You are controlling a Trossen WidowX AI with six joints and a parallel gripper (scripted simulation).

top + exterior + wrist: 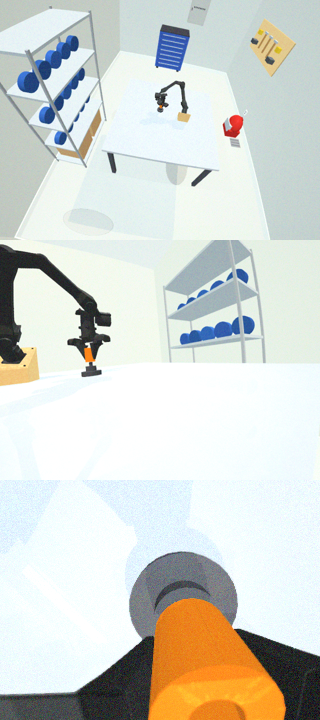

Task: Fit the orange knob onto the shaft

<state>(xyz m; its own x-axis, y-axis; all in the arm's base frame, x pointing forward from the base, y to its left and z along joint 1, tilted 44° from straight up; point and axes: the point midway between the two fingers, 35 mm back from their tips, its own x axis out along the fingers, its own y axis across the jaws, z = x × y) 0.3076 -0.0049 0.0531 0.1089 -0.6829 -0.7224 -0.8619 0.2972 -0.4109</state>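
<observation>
Now: the orange knob 2 cm above my gripper tip. Also, from my gripper tip: round pedestal 4 cm below.
</observation>
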